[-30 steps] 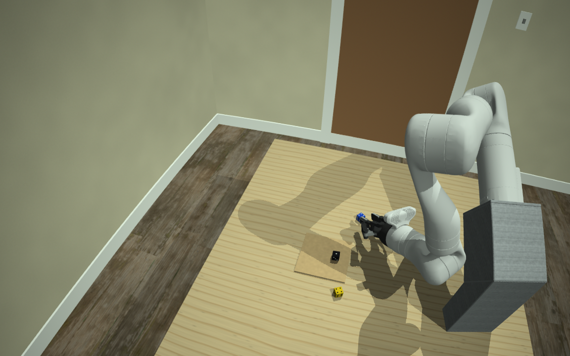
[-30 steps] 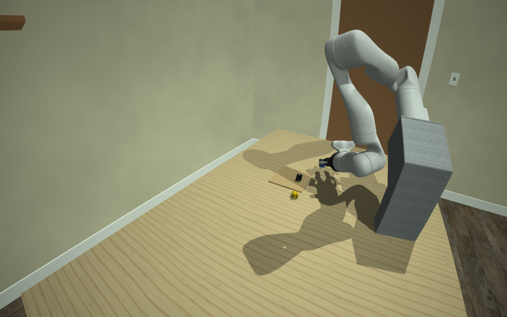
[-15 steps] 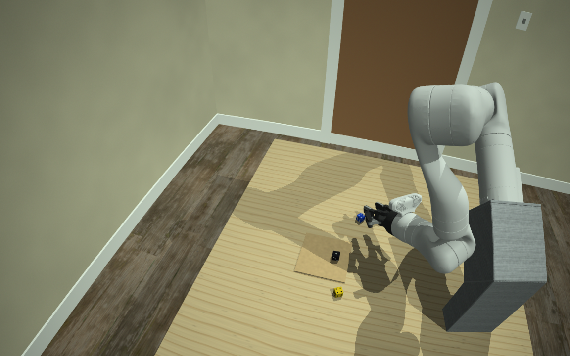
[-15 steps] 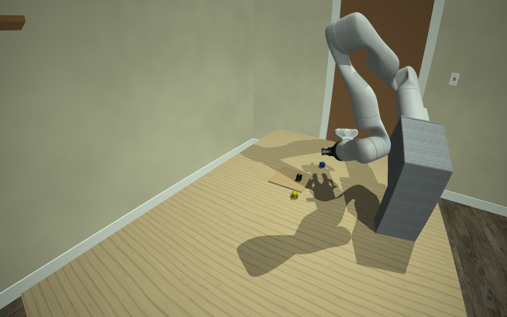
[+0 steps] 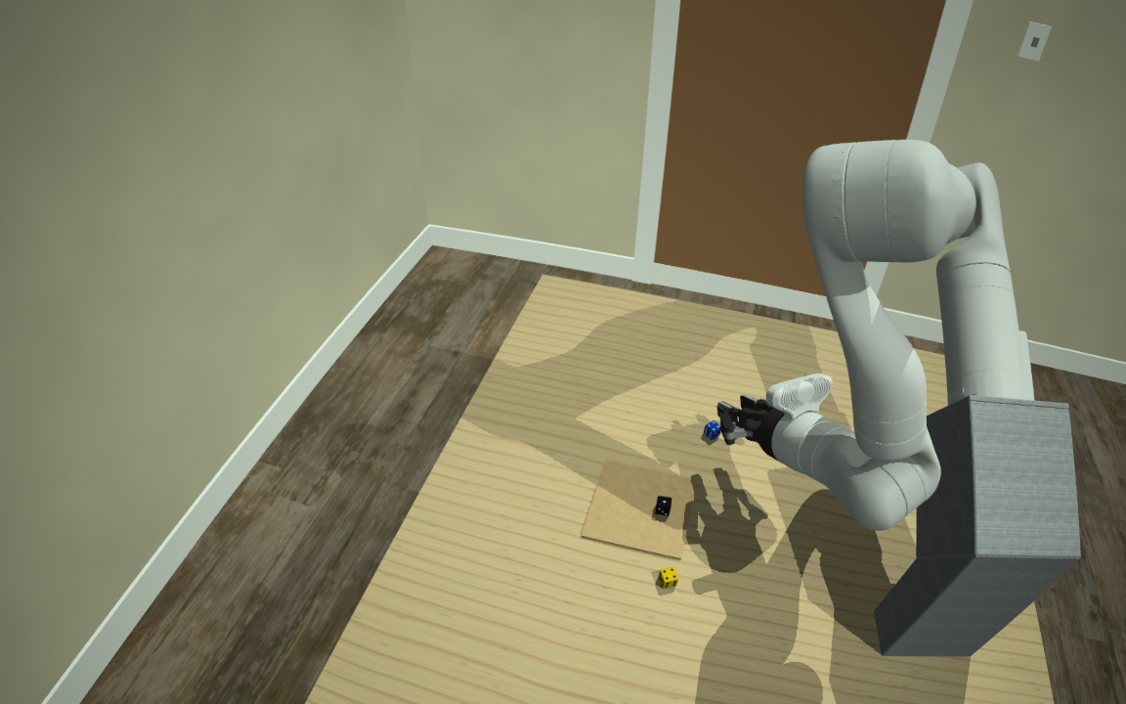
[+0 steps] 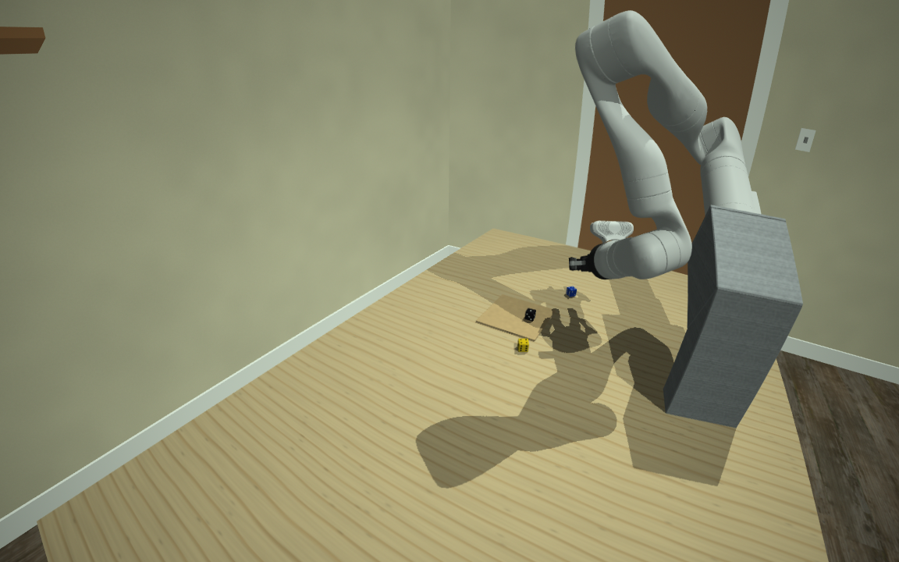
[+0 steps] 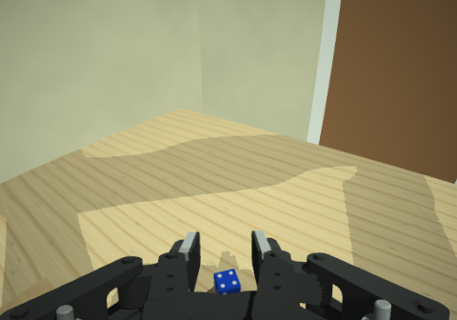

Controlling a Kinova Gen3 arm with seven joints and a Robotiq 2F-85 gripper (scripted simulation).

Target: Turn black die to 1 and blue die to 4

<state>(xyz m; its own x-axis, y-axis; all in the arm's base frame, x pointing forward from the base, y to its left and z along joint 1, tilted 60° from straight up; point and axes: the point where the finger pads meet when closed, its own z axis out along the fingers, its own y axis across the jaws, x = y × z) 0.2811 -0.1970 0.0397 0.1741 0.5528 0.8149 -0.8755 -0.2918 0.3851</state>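
Right now my hand is 20 mm short of the blue die, 40 mm to the left of it and 90 mm above it. The rest, counted from my hand: yellow die: 70 mm ahead, 230 mm to the left, 90 mm below; black die: 90 mm ahead, 120 mm to the left, 90 mm below; tan mat: 120 mm ahead, 120 mm to the left, 100 mm below.
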